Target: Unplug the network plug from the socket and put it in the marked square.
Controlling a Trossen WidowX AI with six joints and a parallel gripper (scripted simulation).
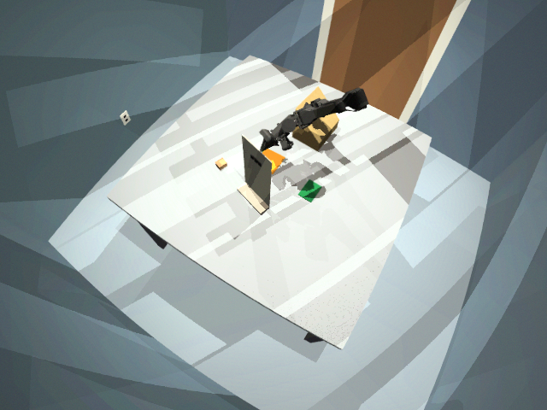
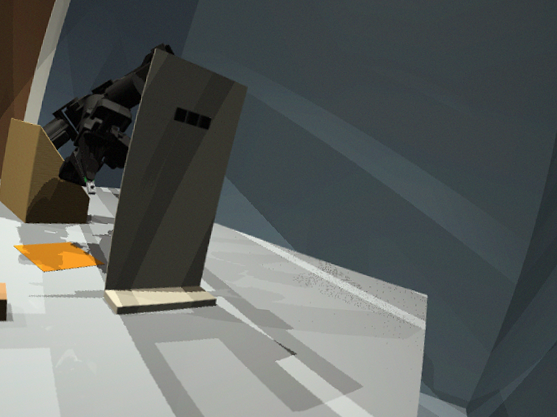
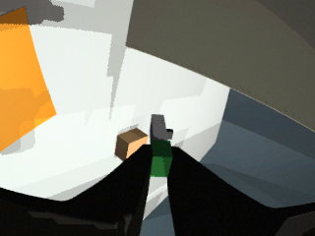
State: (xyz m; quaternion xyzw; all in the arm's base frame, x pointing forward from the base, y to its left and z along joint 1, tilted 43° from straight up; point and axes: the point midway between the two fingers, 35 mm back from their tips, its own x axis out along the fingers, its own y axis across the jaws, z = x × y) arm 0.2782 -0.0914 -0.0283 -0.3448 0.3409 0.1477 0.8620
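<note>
Right now my gripper tip is 15 cm above the orange square, 6 cm past it and 1 cm to the right of it. Round my gripper tip: grey panel: 14 cm ahead, 4 cm to the left, 2 cm above; then network plug: 1 cm ahead.
</note>
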